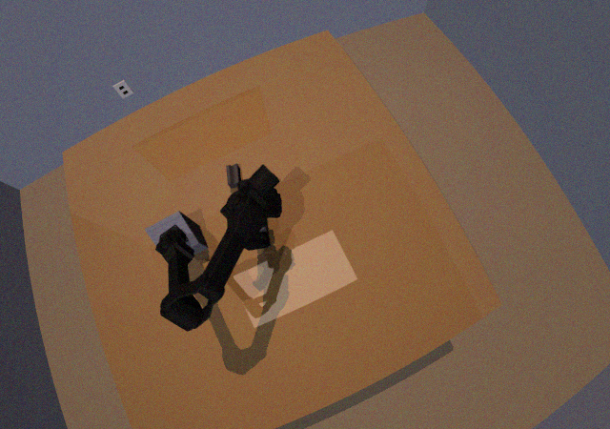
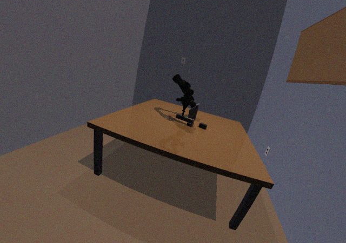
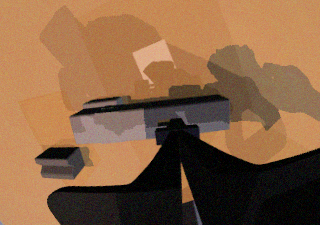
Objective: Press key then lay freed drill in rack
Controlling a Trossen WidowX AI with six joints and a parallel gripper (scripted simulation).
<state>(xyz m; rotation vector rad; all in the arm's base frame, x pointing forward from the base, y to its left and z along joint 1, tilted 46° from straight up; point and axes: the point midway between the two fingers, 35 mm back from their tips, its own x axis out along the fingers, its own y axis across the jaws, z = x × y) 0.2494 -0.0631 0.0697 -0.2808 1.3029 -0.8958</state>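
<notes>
Now: the drill 1 cm ahead of my gripper tip, 5 cm to the left of it and 8 cm below it. Round my gripper tip: dark block 22 cm to the left, 11 cm below; then grey block 3 cm to the left, 9 cm below.
</notes>
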